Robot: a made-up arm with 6 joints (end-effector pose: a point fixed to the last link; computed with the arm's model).
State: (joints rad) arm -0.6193 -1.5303 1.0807 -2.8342 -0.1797 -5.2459
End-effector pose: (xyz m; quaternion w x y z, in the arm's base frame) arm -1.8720 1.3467 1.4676 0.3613 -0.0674 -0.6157 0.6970
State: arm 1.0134 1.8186 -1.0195 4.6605 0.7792 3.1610
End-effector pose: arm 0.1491 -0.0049 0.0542 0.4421 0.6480 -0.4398 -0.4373
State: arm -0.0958 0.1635 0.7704 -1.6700 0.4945 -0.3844
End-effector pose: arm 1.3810 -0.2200 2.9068 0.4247 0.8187 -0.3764 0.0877
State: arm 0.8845 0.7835 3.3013 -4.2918 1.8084 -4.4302
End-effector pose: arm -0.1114 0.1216 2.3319 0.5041 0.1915 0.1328 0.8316
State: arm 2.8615 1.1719 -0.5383 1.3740 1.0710 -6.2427
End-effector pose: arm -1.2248 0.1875 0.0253 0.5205 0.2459 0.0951 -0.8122
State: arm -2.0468 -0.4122 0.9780 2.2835 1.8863 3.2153
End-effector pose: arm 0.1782 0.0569 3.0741 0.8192 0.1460 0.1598 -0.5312
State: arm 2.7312 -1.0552 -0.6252 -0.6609 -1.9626 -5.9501
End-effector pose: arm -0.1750 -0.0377 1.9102 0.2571 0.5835 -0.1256 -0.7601
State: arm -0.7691 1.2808 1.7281 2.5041 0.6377 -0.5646
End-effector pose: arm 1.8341 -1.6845 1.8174 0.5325 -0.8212 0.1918 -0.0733
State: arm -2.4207 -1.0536 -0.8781 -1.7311 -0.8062 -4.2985
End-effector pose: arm -0.2122 -0.3609 1.8257 0.6583 -0.2309 0.0720 -0.7129
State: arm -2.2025 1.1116 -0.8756 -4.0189 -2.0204 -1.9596
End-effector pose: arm -0.6824 -0.7168 0.2693 0.0022 -0.1147 0.6733 -0.7304
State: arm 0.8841 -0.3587 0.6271 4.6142 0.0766 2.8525
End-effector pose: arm 0.2597 0.2947 3.1949 0.7948 -0.2725 -0.5394 0.0556
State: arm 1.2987 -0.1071 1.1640 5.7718 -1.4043 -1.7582
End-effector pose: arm 0.0266 0.4259 3.2070 0.3897 0.4824 0.6557 0.4306
